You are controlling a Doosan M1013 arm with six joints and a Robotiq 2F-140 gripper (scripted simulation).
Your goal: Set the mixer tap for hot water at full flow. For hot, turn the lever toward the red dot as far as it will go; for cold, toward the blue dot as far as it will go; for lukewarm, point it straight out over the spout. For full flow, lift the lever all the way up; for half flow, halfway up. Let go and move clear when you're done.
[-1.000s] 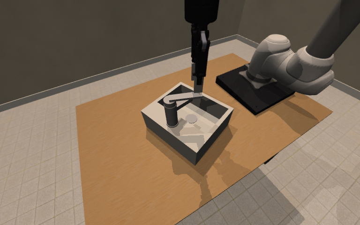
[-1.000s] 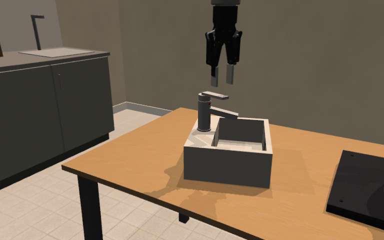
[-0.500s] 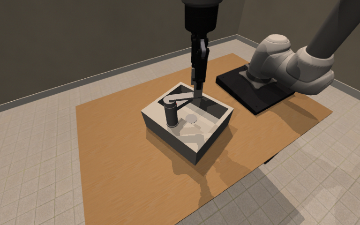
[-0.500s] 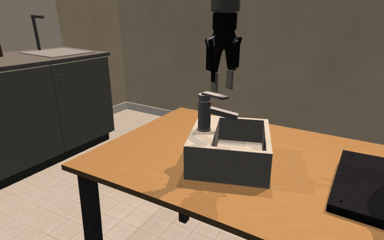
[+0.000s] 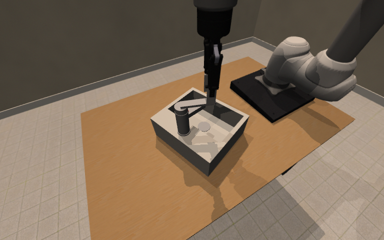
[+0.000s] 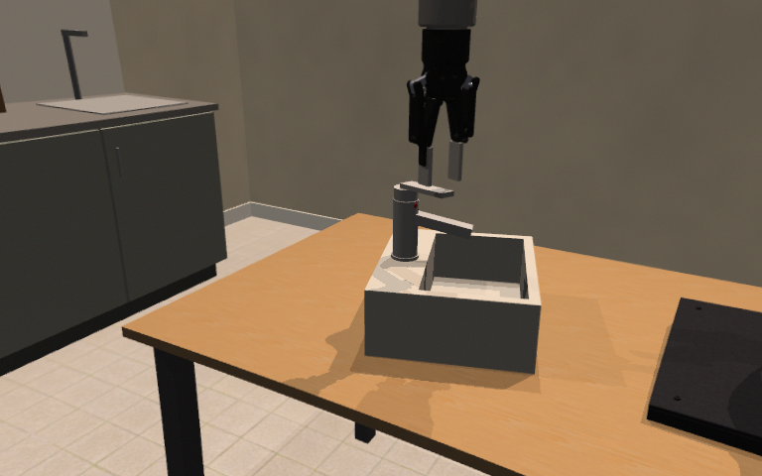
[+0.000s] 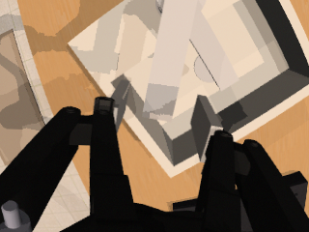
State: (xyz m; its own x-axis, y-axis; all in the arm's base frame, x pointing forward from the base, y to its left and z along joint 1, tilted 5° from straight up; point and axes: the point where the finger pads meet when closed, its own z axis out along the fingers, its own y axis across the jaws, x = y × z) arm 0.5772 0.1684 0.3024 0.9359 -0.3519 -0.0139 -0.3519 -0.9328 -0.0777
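My hand is 30 mm short of the flat lever, 10 mm to the left of it and 50 mm above it. Also, from my hand: grey mixer tap 60 mm ahead, 30 mm to the right, 100 mm below; square sink basin 20 mm behind, 80 mm to the right, 290 mm below.
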